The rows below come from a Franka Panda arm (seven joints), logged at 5 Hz.
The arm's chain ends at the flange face. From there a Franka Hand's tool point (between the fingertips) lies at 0.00 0.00 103.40 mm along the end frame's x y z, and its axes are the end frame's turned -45 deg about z.
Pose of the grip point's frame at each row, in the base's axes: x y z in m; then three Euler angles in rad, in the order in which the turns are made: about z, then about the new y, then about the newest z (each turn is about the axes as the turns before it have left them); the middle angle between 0 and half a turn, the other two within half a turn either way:
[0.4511, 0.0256, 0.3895, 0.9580, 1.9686, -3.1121]
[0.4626, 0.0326, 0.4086, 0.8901, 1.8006, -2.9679]
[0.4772, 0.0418, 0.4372, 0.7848, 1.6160, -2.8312]
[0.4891, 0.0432, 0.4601, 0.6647, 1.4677, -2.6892]
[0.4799, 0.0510, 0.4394, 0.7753, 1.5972, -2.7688]
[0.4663, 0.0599, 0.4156, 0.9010, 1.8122, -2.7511]
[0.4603, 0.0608, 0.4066, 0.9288, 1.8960, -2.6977]
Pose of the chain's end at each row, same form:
[0.3963, -0.0524, 0.4296, 0.9580, 1.9686, -2.3267]
[0.3992, -0.0456, 0.4322, 0.8901, 1.8006, -2.1825]
[0.4041, -0.0312, 0.4419, 0.7848, 1.6160, -2.0458]
[0.4081, -0.0202, 0.4495, 0.6647, 1.4677, -1.9038]
[0.4061, -0.0213, 0.4421, 0.7753, 1.5972, -1.9834]
[0.4040, -0.0188, 0.4403, 0.9010, 1.8122, -1.9657]
[0.4016, -0.0177, 0.4396, 0.9288, 1.8960, -1.9123]

